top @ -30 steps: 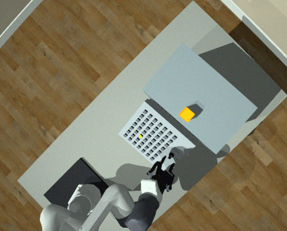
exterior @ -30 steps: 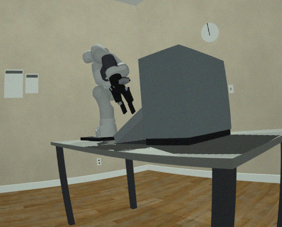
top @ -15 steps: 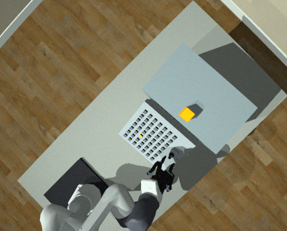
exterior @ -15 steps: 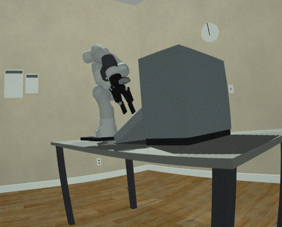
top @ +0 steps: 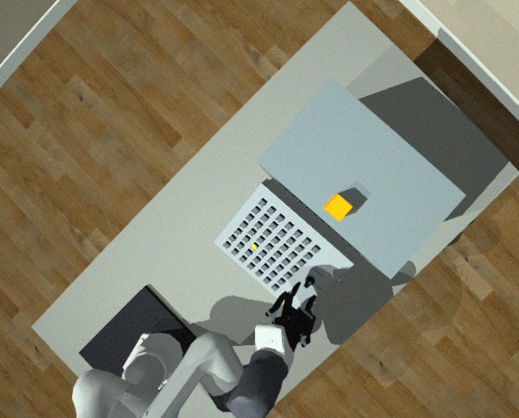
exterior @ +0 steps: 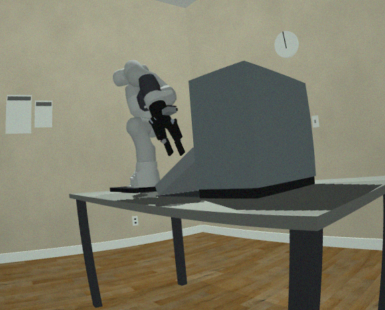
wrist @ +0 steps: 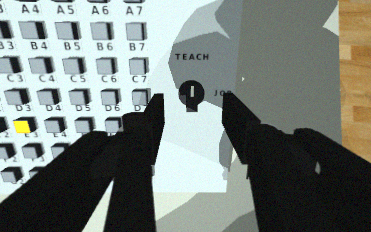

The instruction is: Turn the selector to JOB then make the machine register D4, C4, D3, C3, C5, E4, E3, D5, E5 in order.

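Right now my hand is 40 mm short of the selector knob and 70 mm above it. The rest, counted from my hand: D5 key (30 mm ahead, 130 mm to the left, 80 mm below); then key C5 (60 mm ahead, 130 mm to the left, 60 mm below); then key D6 (30 mm ahead, 90 mm to the left, 80 mm below).
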